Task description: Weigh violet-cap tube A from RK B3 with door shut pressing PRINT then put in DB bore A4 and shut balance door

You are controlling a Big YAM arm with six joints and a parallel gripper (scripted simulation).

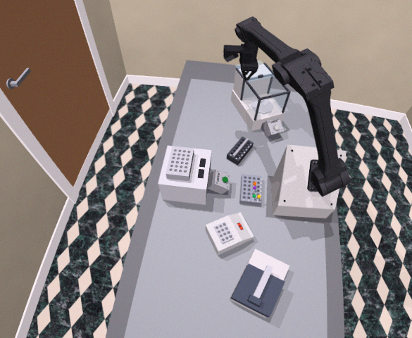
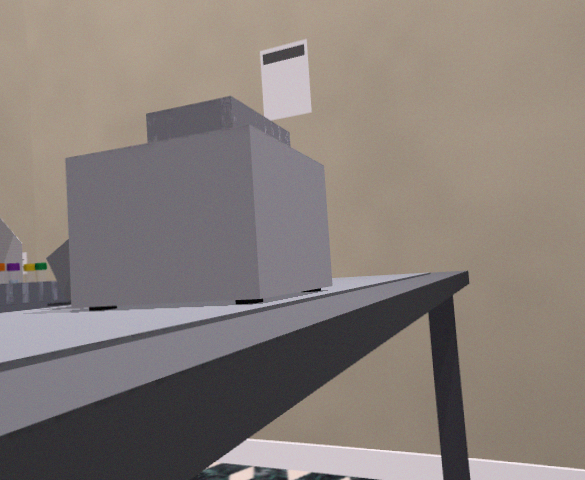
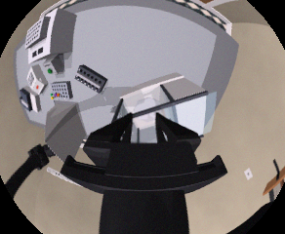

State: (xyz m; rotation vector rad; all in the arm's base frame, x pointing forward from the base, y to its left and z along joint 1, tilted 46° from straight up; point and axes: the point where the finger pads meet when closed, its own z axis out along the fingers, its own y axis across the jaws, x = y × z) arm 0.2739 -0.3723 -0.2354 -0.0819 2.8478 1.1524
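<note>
Now: hand 410 mm to the right of the tube rack RK, 260 mm above it and 40 mm past it. From my hand the other things lie so: black magnet block MG: 260 mm below, 210 mm to the left; then white PRINT key: 210 mm below, 170 mm behind, 100 mm to the left; then balance door: 120 mm to the right, 70 mm below, 70 mm behind.
</note>
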